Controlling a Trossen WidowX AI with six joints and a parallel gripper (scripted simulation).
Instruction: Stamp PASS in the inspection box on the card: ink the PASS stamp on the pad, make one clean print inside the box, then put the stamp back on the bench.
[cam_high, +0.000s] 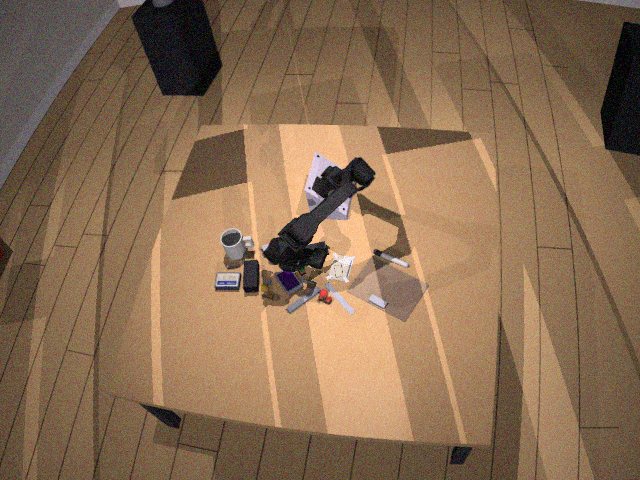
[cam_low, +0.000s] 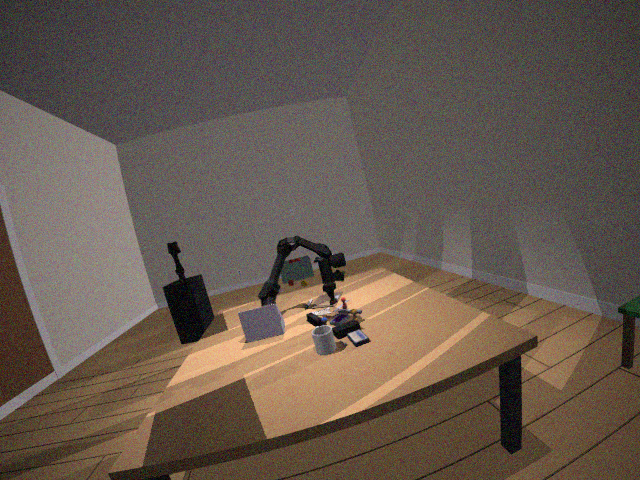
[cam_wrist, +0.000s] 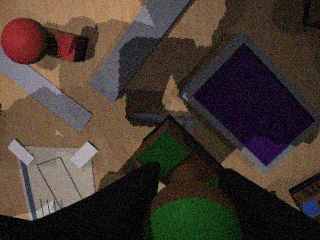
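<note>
Now: the white card 11 cm to the left of my gripper tip, 10 cm below it and 8 cm behind it. Also, from my gripper tip: purple ink pad (9 cm below, 5 cm to the right, 1 cm ahead); then green-handled PASS stamp (right at my gripper tip); then red-knobbed stamp (9 cm to the left, 8 cm below, 6 cm ahead).
</note>
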